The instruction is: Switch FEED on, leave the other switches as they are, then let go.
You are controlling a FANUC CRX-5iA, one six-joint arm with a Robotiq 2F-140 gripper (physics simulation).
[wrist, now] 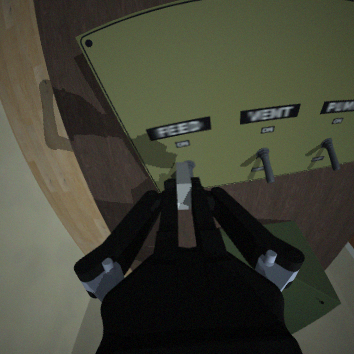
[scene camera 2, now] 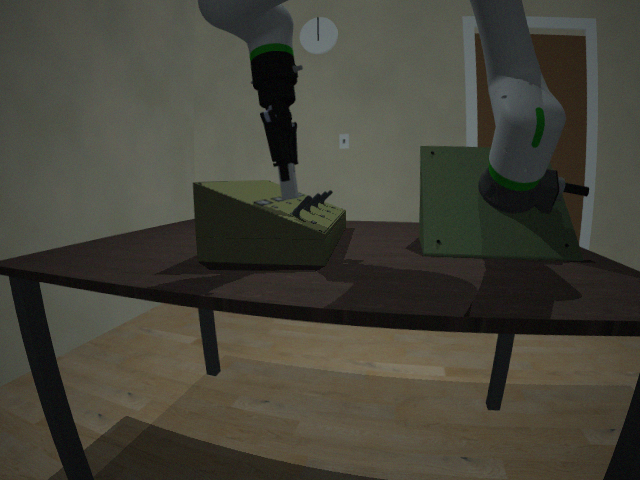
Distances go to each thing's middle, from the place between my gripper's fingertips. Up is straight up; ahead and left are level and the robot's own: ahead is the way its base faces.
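Olive switch box [scene camera 2: 235,221], measured from my hand: 17 cm to the right, 10 cm ahead, 4 cm below.
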